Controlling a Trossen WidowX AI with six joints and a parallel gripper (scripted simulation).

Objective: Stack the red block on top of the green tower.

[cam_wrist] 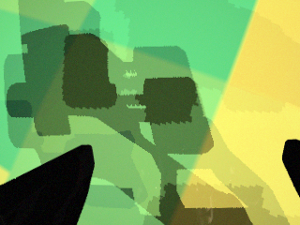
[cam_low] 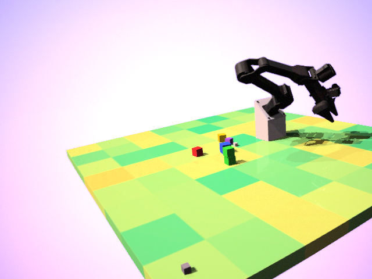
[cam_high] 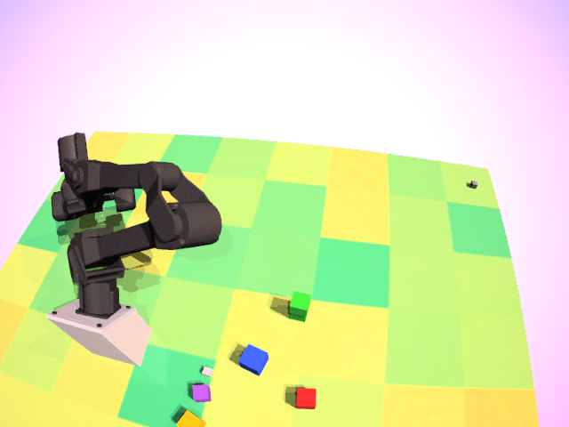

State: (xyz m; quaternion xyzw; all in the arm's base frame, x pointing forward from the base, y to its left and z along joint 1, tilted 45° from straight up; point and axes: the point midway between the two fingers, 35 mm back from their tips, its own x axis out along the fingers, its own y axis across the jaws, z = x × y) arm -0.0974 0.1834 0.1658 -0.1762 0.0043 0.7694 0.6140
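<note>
Right now the red block is 480 mm ahead of my gripper tip, 350 mm to the right of it and 90 mm below it. Also, from my gripper tip: purple block (360 mm to the right, 290 mm ahead, 90 mm below); then tiny pale block (310 mm to the right, 290 mm ahead, 100 mm below); then blue block (380 mm ahead, 280 mm to the right, 80 mm below).
</note>
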